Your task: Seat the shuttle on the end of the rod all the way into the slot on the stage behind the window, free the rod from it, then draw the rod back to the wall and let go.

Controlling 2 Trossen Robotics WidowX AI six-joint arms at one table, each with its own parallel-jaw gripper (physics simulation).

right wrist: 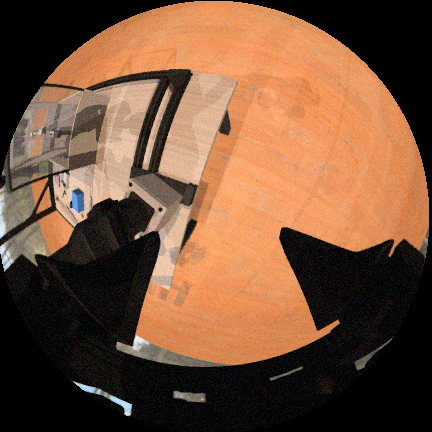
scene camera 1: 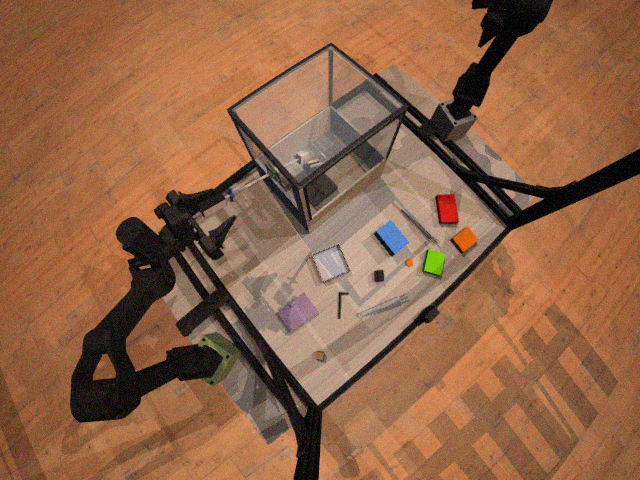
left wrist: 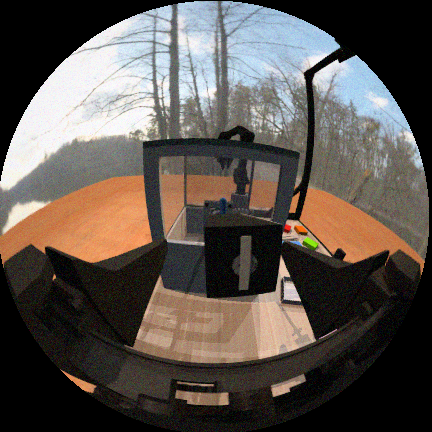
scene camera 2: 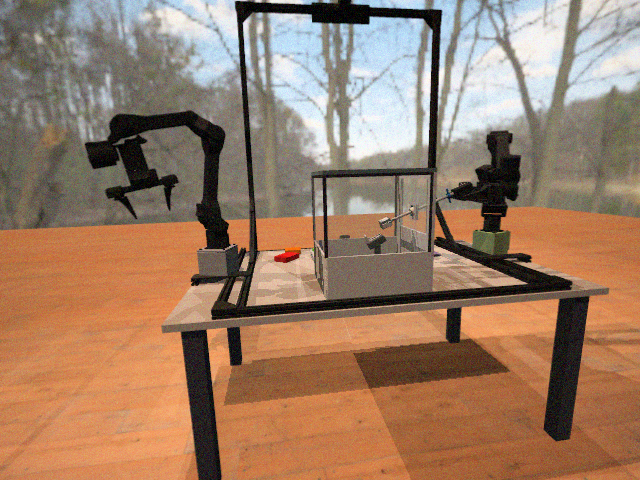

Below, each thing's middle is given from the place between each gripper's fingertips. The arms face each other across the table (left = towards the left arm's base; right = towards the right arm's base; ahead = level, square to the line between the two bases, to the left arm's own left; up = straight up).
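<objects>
The glass-walled box (scene camera 1: pixel 324 128) is 280 mm to the right of my left hand, 20 mm behind it and 90 mm below it. From that same left hand, you'd find the framed tile (scene camera 1: pixel 330 262) 100 mm to the right, 250 mm behind and 250 mm below. As for the thin rod (left wrist: pixel 242 253), my left gripper is 10 mm past it, 90 mm to the left of it and 20 mm above it.
Taking my right hand instead, the rod is 12 cm ahead of it and 83 cm to the left, while the tile is 12 cm behind that hand, 82 cm to the left and 23 cm below. And the box, that's 11 cm ahead of my right hand, 6 cm below it and 64 cm to the left.
</objects>
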